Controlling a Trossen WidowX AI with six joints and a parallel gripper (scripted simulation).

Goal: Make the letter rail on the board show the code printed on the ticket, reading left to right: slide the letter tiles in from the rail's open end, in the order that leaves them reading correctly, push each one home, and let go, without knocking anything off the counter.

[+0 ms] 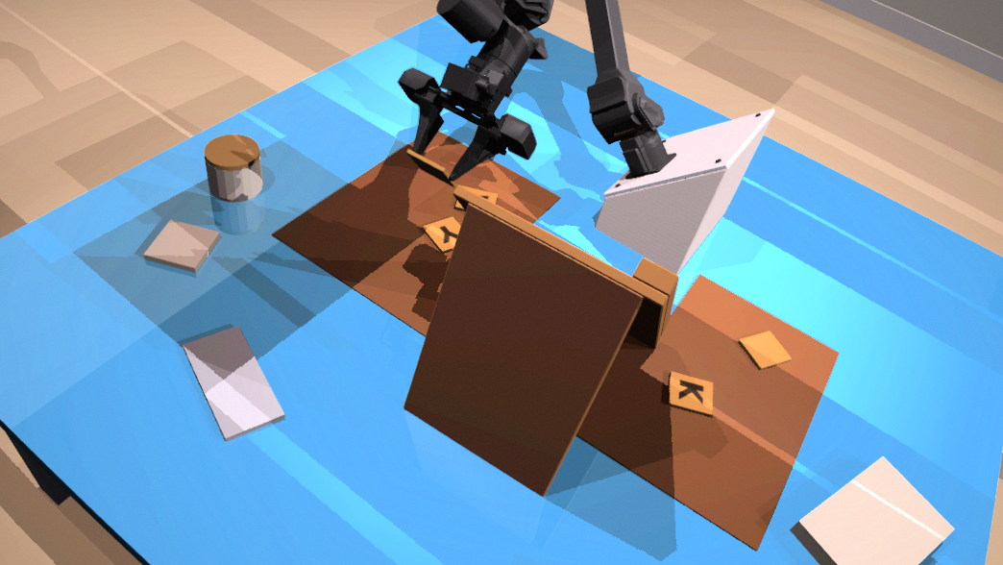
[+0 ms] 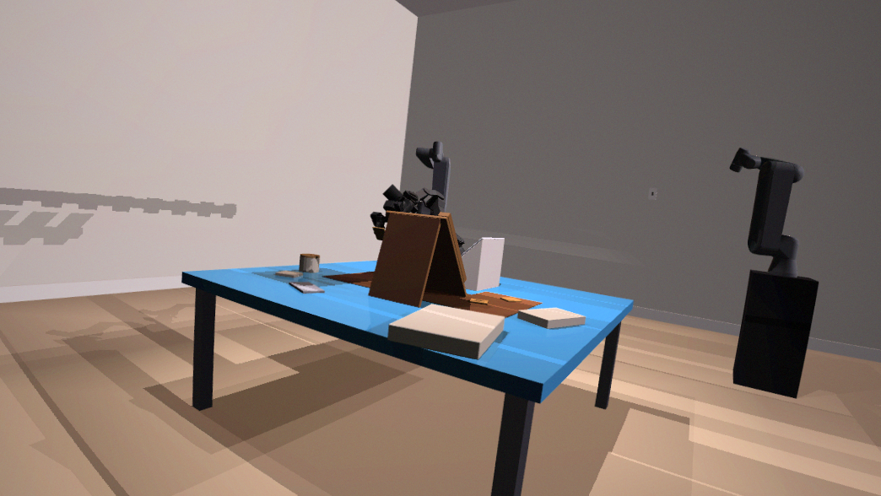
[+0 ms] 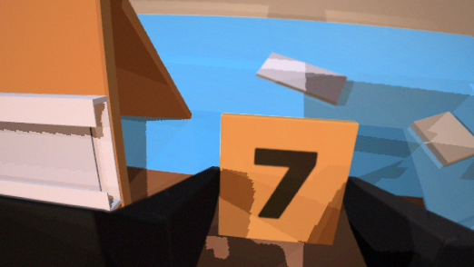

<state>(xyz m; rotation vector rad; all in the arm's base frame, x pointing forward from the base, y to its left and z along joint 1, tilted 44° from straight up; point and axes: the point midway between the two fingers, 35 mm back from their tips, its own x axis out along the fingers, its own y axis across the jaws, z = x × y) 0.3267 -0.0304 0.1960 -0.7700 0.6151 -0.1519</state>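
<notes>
My gripper tip is 170 mm to the right of the white ticket, 100 mm above it and 60 mm past it. Also, from my gripper tip: grey card (300 mm ahead, 190 mm below, 40 mm to the right); then brown mat (190 mm below, 170 mm to the left, 160 mm behind); then white card (270 mm to the right, 200 mm ahead, 190 mm below).
</notes>
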